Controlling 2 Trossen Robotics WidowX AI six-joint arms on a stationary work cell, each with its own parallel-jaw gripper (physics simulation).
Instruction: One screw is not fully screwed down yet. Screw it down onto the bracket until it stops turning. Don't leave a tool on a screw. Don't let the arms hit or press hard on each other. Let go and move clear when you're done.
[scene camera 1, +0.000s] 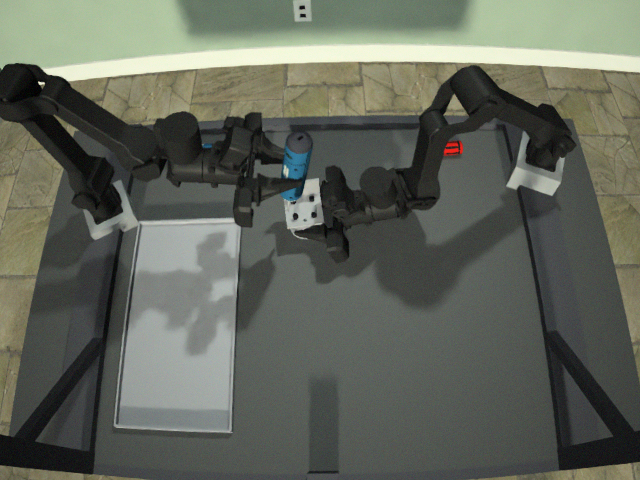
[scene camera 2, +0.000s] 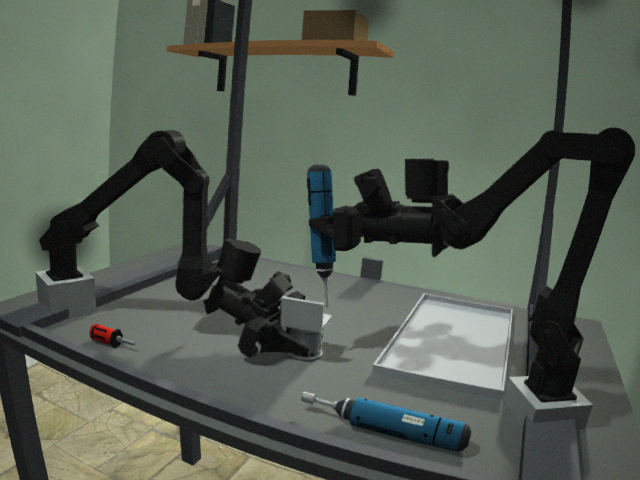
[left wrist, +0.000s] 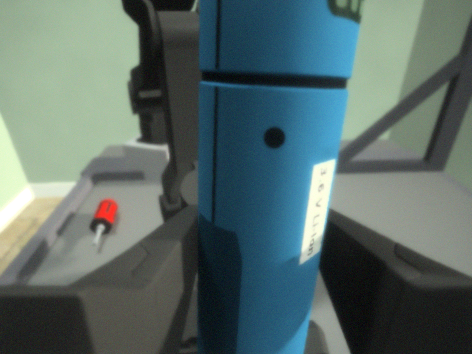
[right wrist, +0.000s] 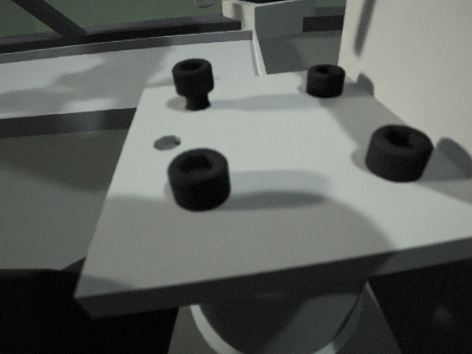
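Where they show: left gripper, fingertip midpoint: (scene camera 1: 302, 171) (scene camera 2: 314, 221) (left wrist: 255, 216); right gripper, fingertip midpoint: (scene camera 1: 295, 220) (scene camera 2: 315, 345); left arm's base at its link origin: (scene camera 1: 105, 206) (scene camera 2: 549, 390); right arm's base at its link origin: (scene camera 1: 541, 156) (scene camera 2: 64, 274) (left wrist: 158, 138).
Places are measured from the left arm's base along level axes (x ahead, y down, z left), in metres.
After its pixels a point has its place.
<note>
My left gripper (scene camera 1: 293, 167) @(y -0.189, x 0.354, z -0.247 m) (scene camera 2: 321, 227) @(y -0.189, x 0.354, z -0.247 m) (left wrist: 255, 216) @(y -0.189, x 0.354, z -0.247 m) is shut on a blue electric screwdriver (scene camera 1: 296, 162) @(y -0.247, x 0.338, z -0.265 m) (scene camera 2: 321, 206) @(y -0.218, x 0.346, z -0.224 m) (left wrist: 272, 185) @(y -0.219, x 0.328, z -0.233 m), held nearly upright with its thin bit (scene camera 2: 326, 291) @(y -0.074, x 0.327, z -0.222 m) pointing down over the bracket. My right gripper (scene camera 2: 299, 346) @(y 0.021, x 0.340, z -0.211 m) is shut on the round post under the white bracket (scene camera 1: 303, 207) @(y -0.024, x 0.358, z -0.217 m) (scene camera 2: 302, 314) @(y -0.045, x 0.368, z -0.186 m) (right wrist: 270, 135) @(y -0.024, x 0.359, z -0.223 m). In the right wrist view, one black screw (right wrist: 193, 80) @(y -0.033, x 0.340, z -0.233 m) stands raised with its shank showing; three others (right wrist: 199, 179) @(y -0.030, x 0.372, z -0.244 m) (right wrist: 399, 152) @(y -0.030, x 0.382, z -0.213 m) (right wrist: 325, 80) @(y -0.029, x 0.350, z -0.201 m) sit low. A grey tip at the top edge hangs apart from the raised screw.
A second blue driver (scene camera 2: 408, 421) @(y 0.007, x 0.238, z 0.051 m) (scene camera 1: 206, 146) @(y 0.001, x 0.248, z 0.033 m) with a socket end lies on the table. A red screwdriver (scene camera 1: 453, 148) @(y 0.016, x 0.716, z -0.216 m) (scene camera 2: 105, 335) @(y 0.020, x 0.708, z -0.190 m) (left wrist: 106, 212) @(y 0.015, x 0.704, z -0.209 m) lies near the right arm's base. A white tray (scene camera 1: 175, 382) @(y 0.038, x 0.001, z -0.397 m) (scene camera 2: 439, 379) @(y 0.028, x 0.148, z -0.100 m) lies beside the left arm. Both grippers are close together at the bracket.
</note>
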